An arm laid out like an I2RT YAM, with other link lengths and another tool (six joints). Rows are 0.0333 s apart.
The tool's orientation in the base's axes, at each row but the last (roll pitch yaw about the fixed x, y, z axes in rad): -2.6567 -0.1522 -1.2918; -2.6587 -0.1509 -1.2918; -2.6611 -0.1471 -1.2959; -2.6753 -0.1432 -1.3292; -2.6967 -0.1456 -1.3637; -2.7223 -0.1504 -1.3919; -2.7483 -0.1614 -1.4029; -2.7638 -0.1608 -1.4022; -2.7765 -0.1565 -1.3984; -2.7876 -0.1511 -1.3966; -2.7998 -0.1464 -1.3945; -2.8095 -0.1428 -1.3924
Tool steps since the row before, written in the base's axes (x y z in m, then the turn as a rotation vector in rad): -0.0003 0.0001 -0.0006 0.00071 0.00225 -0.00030; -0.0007 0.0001 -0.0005 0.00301 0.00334 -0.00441; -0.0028 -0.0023 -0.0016 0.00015 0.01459 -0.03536; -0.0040 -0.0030 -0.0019 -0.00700 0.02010 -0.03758; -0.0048 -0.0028 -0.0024 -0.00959 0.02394 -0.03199; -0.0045 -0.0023 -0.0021 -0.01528 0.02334 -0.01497; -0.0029 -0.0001 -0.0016 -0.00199 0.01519 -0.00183; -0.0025 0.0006 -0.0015 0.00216 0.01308 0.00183; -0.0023 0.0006 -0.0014 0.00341 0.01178 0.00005; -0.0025 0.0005 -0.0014 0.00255 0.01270 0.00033; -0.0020 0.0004 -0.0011 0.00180 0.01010 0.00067; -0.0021 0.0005 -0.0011 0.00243 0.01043 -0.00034
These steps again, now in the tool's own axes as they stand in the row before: -0.0003 0.0005 0.0004 -0.00199 -0.00115 0.00061; -0.0004 0.0008 0.0001 -0.00302 -0.00152 0.00531; 0.0012 0.0038 0.0001 -0.01903 0.01158 0.03109; 0.0017 0.0051 -0.0001 -0.02634 0.01714 0.02963; 0.0014 0.0059 0.0001 -0.02977 0.01606 0.02332; 0.0011 0.0054 0.0001 -0.02764 0.01440 0.00557; -0.0006 0.0032 0.0003 -0.01540 -0.00078 -0.00038; -0.0012 0.0027 0.0004 -0.01208 -0.00543 -0.00195; -0.0012 0.0025 0.0004 -0.01088 -0.00566 0.00027; -0.0011 0.0027 0.0003 -0.01188 -0.00516 -0.00038; -0.0009 0.0021 0.0003 -0.00943 -0.00403 -0.00076; -0.0010 0.0022 0.0003 -0.00978 -0.00436 0.00038
